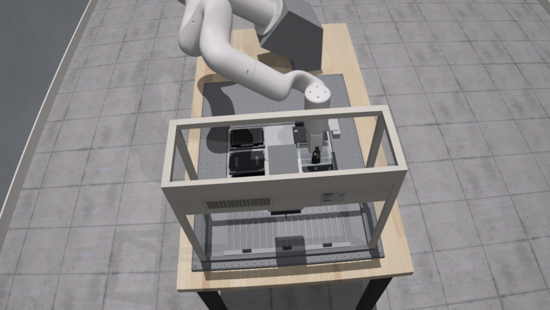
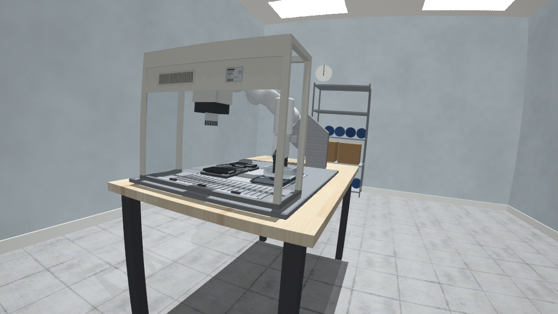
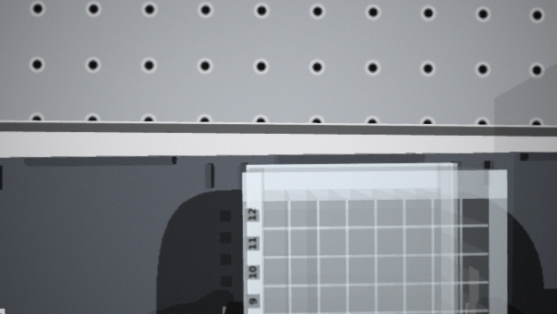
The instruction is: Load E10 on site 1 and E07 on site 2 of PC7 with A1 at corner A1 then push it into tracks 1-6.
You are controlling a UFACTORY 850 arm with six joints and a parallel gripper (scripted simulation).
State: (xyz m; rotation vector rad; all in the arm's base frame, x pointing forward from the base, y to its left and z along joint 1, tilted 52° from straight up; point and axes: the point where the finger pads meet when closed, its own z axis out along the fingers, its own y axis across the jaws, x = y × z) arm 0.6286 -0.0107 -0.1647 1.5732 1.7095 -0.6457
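The clear deep-well block E07 is 1 cm below my hand. Also, from my hand: dark plate carrier PC7 (1 cm behind, 3 cm below); black 96-well plate E01 (10 cm ahead, 25 cm to the right, 2 cm below); nest S2 (1 cm behind, 26 cm to the right, 4 cm below).
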